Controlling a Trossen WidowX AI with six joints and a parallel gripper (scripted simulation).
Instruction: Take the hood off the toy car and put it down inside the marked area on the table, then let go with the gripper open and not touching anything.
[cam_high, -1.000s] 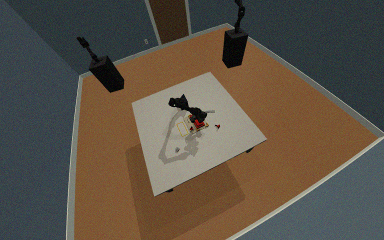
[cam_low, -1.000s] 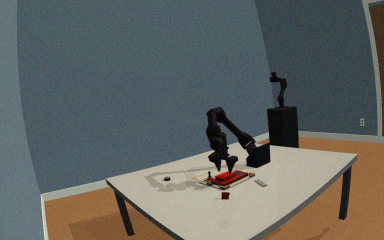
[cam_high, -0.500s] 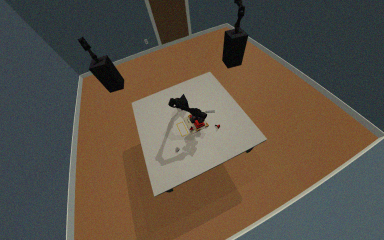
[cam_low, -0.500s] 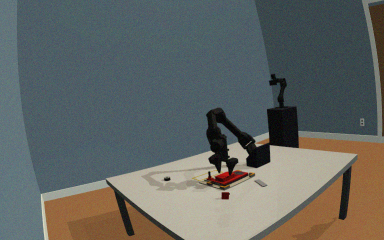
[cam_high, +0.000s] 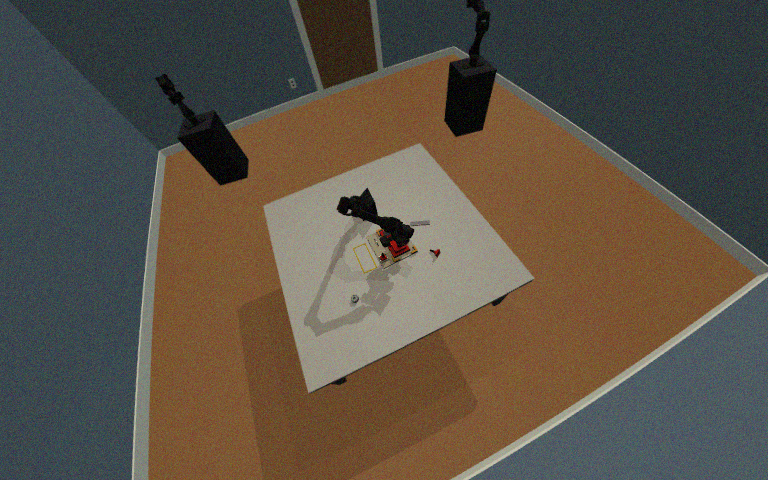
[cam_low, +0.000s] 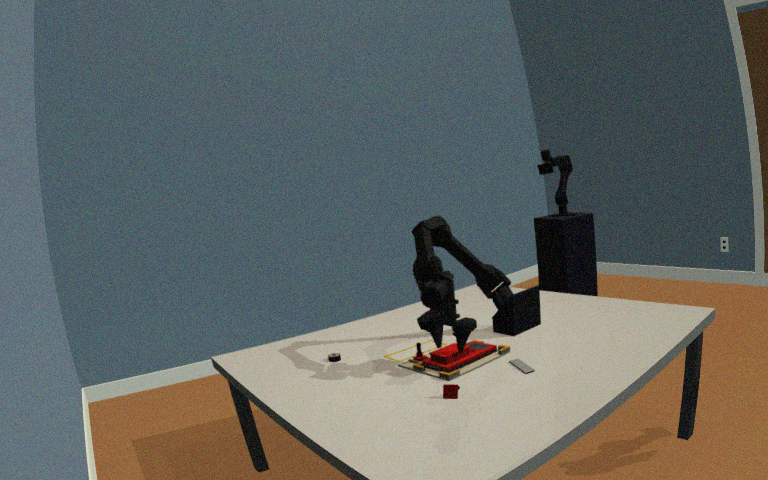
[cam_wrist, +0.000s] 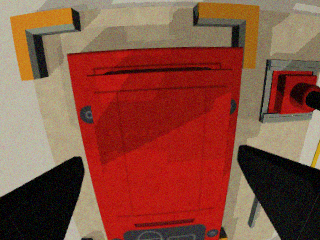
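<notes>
My gripper tip is now 10 mm above the hood. Also, from my gripper tip: black ring: 240 mm ahead, 320 mm to the right, 40 mm below; grey flat strip: 120 mm behind, 180 mm to the left, 50 mm below.
</notes>
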